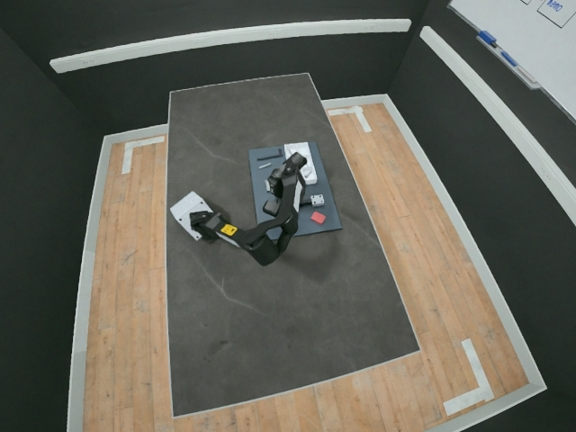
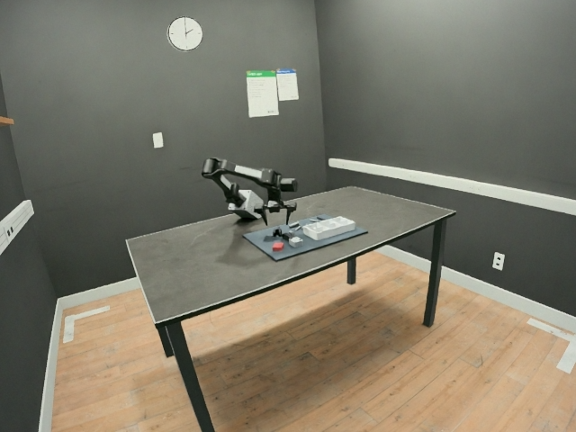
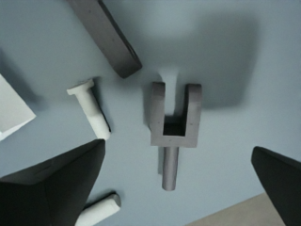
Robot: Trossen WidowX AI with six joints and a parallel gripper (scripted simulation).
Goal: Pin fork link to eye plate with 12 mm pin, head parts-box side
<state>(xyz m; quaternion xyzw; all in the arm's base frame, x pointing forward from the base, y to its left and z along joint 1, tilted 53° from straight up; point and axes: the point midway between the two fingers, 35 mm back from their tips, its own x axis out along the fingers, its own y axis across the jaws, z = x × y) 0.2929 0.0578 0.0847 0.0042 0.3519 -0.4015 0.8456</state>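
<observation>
Right now the eye plate is 80 mm ahead of my hand, 20 mm to the right of it and 70 mm below it. Round my hand: grey block: 150 mm ahead, 40 mm to the right, 60 mm below; then red block: 120 mm ahead, 110 mm to the right, 70 mm below; then blue-grey mat: 90 mm ahead, 80 mm to the left, 80 mm below.
</observation>
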